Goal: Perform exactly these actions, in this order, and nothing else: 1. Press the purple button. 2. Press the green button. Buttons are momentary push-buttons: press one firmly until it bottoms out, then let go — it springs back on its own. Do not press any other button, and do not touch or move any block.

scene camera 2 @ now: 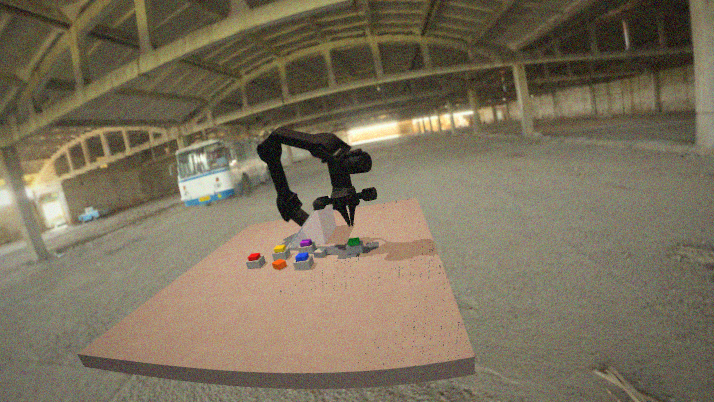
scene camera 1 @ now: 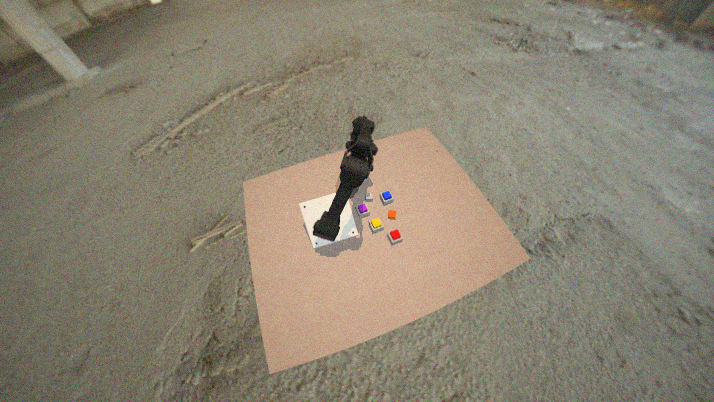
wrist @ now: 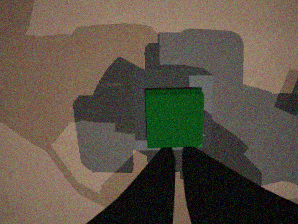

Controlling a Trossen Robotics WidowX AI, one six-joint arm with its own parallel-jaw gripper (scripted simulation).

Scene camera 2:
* my gripper: 351, 226
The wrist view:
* my gripper: 177, 158
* green button: 175, 117
